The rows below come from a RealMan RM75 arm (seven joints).
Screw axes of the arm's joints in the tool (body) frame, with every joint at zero. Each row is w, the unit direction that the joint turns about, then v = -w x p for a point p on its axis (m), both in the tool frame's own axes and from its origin. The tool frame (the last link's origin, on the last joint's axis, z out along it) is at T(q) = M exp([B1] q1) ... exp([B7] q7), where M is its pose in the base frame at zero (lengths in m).
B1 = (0, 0, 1, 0, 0, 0)
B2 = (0, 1, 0, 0.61, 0, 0)
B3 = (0, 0, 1, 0, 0, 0)
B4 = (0, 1, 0, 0.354, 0, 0)
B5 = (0, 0, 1, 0, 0, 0)
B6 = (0, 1, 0, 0.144, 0, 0)
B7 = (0, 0, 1, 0, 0, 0)
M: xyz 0 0 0.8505 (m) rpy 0 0 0 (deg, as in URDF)
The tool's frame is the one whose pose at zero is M.
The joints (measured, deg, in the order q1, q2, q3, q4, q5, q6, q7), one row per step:
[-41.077, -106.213, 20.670, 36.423, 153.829, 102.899, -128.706]
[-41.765, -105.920, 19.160, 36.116, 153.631, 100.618, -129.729]
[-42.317, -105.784, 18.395, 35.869, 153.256, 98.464, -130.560]
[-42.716, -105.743, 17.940, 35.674, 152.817, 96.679, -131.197]
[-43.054, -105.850, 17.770, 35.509, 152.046, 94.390, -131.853]
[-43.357, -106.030, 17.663, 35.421, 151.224, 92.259, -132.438]
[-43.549, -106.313, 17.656, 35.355, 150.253, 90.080, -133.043]
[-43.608, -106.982, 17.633, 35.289, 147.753, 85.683, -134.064]
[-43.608, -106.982, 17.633, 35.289, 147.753, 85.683, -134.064]
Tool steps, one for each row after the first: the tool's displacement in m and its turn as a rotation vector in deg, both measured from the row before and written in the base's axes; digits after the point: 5 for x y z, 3 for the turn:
[0.00061, 0.00917, 0.00346, 3.033, 0.040, 1.011]
[0.00075, 0.00791, 0.00195, 2.434, 0.197, 0.698]
[0.00072, 0.00621, 0.00110, 1.924, 0.105, 0.516]
[0.00065, 0.00701, 0.00026, 2.249, 0.179, 0.507]
[0.00097, 0.00649, 0.00001, 2.113, 0.070, 0.424]
[0.00073, 0.00596, -0.00059, 2.113, -0.061, 0.516]
[0.00060, 0.01069, -0.00086, 4.551, -0.615, 1.137]
[0.00000, 0.00000, 0.00000, 0.000, 0.000, 0.000]

